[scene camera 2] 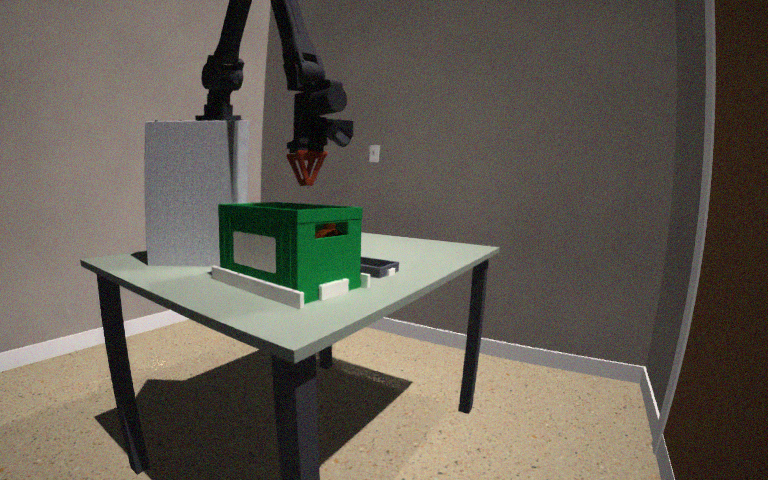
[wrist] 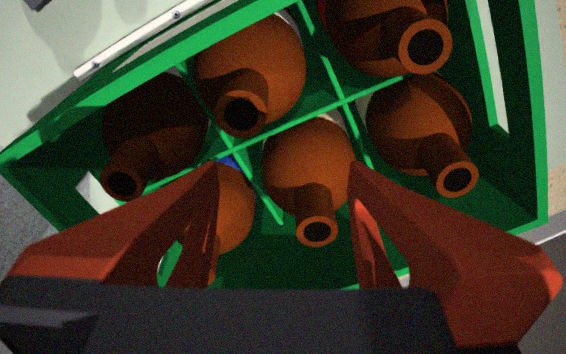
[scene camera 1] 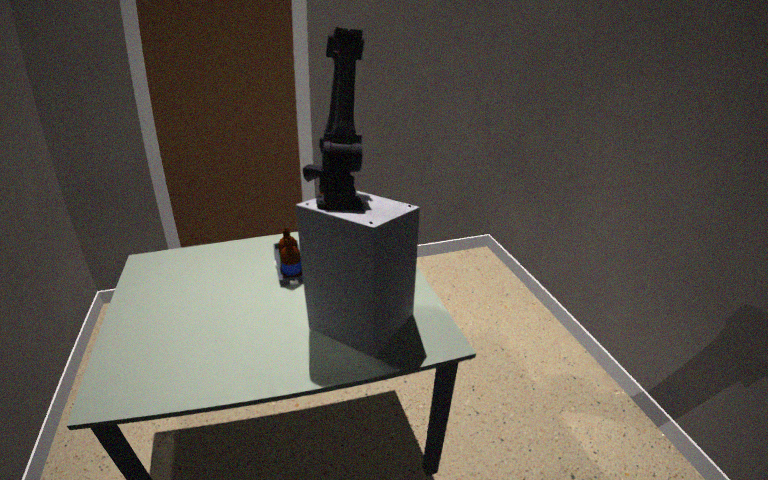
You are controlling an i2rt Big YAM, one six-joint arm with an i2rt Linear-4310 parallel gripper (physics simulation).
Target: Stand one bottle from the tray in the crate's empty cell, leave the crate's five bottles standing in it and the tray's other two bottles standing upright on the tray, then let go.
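Where they show: gripper, between the fingertips: (scene camera 2: 306,185) (wrist: 283,175); arm's base, origin of its link: (scene camera 2: 218,120) (scene camera 1: 338,205).
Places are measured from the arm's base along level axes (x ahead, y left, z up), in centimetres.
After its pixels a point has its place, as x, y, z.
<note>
The green crate (scene camera 2: 328,260) {55.1, -6.6, -34.4} (wrist: 541,150) {54.9, -8.9, -24.3} stands on the table. In the wrist view all its visible cells hold brown bottles, among them a back-row bottle (wrist: 280,65) {43.4, -0.7, -29.6}, a middle front one (wrist: 305,160) {42.1, -7.4, -29.8} and a right one (wrist: 400,120) {48.9, -7.4, -30.1}; all appear upright. One bottle (wrist: 237,210) {35.5, -9.7, -30.4} is partly hidden behind the left finger. My gripper (scene camera 2: 306,183) {43.0, -1.7, -19.9} (wrist: 283,175) {43.0, -1.7, -19.9} is partly open and empty, above the crate, clear of its rim. Two brown bottles (scene camera 1: 291,263) {26.9, 15.6, -34.0} (scene camera 1: 287,240) {29.6, 16.2, -25.8} stand upright on the dark tray (scene camera 2: 380,272) {53.3, 13.5, -40.4}, one behind the other in scene camera 1.
White guide strips (scene camera 2: 257,286) {44.4, -16.2, -40.0} (wrist: 135,40) {32.5, 3.9, -38.8} run along the crate's base. The grey pedestal (scene camera 1: 359,271) {-14.1, -3.2, -12.6} (scene camera 2: 186,192) {9.0, -14.4, -21.9} carries the arm and hides the crate in scene camera 1. The tray lies beside the crate on the pale green table (scene camera 1: 198,328) {4.7, 48.4, -41.8} (scene camera 2: 441,254) {48.6, 55.9, -41.8}.
</note>
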